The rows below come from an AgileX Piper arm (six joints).
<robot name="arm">
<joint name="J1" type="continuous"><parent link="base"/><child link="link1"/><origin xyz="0.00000 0.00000 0.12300"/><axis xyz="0 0 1"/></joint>
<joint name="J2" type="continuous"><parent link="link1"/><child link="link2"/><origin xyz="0.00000 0.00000 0.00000"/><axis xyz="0 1 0"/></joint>
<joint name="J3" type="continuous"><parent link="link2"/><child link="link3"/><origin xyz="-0.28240 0.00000 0.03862"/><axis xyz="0 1 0"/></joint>
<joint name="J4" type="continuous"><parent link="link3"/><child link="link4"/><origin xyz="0.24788 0.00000 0.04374"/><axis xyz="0.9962 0 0.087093"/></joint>
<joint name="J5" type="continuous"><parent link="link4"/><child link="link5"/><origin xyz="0.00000 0.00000 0.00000"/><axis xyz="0 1 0"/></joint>
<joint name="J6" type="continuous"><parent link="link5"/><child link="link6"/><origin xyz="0.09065 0.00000 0.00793"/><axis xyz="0.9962 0 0.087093"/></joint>
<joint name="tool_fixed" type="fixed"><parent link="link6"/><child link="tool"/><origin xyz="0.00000 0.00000 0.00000" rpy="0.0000 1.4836 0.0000"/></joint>
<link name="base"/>
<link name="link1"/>
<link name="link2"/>
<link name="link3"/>
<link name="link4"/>
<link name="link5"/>
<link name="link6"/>
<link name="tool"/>
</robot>
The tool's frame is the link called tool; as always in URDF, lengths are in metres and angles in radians. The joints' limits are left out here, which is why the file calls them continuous.
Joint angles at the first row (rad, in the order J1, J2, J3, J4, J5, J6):
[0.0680 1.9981 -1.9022 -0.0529 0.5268 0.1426]
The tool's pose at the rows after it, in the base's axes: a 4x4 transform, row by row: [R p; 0 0 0 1], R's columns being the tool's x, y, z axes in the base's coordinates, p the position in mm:
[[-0.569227 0.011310 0.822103 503.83], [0.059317 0.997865 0.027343 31.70], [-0.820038 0.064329 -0.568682 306.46], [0 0 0 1]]
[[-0.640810 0.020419 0.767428 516.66], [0.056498 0.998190 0.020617 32.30], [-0.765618 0.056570 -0.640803 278.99], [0 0 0 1]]
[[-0.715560 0.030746 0.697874 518.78], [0.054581 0.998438 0.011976 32.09], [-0.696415 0.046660 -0.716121 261.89], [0 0 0 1]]
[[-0.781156 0.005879 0.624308 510.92], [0.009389 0.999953 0.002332 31.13], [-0.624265 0.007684 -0.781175 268.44], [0 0 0 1]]
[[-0.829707 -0.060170 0.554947 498.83], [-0.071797 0.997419 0.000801 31.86], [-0.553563 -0.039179 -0.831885 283.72], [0 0 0 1]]
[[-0.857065 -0.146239 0.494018 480.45], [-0.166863 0.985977 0.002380 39.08], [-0.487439 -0.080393 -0.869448 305.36], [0 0 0 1]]
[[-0.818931 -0.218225 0.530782 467.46], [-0.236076 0.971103 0.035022 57.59], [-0.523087 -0.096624 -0.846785 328.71], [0 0 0 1]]
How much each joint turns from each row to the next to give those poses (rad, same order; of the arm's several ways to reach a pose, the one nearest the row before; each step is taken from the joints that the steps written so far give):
[0.0000 0.1142 -0.0875 0.0000 0.0436 0.0000]
[0.0000 0.0821 -0.0603 0.0000 0.0690 0.0000]
[0.0000 0.0416 -0.0339 0.0000 0.0953 0.0000]
[0.0000 -0.0032 -0.0439 0.0009 0.1457 -0.0469]
[0.0028 -0.0204 -0.0426 0.0071 0.1488 -0.0855]
[0.0182 -0.0460 -0.0188 -0.0003 0.1367 -0.0826]
[0.0401 -0.0556 0.0107 0.0087 0.0000 -0.0423]

